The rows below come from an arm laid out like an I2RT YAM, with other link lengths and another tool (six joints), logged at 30 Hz.
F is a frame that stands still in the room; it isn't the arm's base.
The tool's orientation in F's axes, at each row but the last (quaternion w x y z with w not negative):
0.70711 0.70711 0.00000 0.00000
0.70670 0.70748 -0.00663 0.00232
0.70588 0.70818 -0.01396 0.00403
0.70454 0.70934 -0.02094 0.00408
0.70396 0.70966 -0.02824 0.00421
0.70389 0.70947 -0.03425 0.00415
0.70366 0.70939 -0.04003 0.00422
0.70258 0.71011 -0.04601 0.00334
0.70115 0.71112 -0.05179 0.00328
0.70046 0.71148 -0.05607 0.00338
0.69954 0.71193 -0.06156 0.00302
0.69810 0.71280 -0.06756 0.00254
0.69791 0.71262 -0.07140 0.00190
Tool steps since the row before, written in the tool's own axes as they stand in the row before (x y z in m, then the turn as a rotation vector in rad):
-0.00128 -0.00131 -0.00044 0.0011 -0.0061 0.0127
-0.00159 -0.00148 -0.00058 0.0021 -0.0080 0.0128
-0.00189 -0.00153 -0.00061 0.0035 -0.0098 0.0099
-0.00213 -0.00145 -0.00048 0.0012 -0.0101 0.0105
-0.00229 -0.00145 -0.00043 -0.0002 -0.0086 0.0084
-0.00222 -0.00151 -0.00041 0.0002 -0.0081 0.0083
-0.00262 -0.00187 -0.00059 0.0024 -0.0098 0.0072
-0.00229 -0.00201 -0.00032 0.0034 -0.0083 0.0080
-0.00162 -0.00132 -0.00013 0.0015 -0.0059 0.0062
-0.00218 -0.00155 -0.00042 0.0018 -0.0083 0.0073
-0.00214 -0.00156 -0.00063 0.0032 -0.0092 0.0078
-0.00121 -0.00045 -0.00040 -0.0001 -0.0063 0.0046
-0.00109 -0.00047 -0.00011 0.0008 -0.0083 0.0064
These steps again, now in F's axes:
-0.00128 0.00044 -0.00131 0.0011 -0.0127 -0.0061
-0.00157 0.00059 -0.00150 0.0021 -0.0128 -0.0080
-0.00184 0.00064 -0.00158 0.0036 -0.0099 -0.0097
-0.00207 0.00054 -0.00152 0.0013 -0.0105 -0.0101
-0.00221 0.00052 -0.00155 -0.0001 -0.0083 -0.0087
-0.00212 0.00051 -0.00162 0.0003 -0.0082 -0.0082
-0.00246 0.00073 -0.00202 0.0026 -0.0072 -0.0097
-0.00212 0.00048 -0.00216 0.0035 -0.0081 -0.0081
-0.00150 0.00026 -0.00144 0.0015 -0.0062 -0.0059
-0.00200 0.00060 -0.00172 0.0020 -0.0073 -0.0083
-0.00193 0.00083 -0.00173 0.0034 -0.0079 -0.0090
-0.00112 0.00052 -0.00056 0.0001 -0.0045 -0.0064
-0.00102 0.00022 -0.00058 0.0010 -0.0063 -0.0083

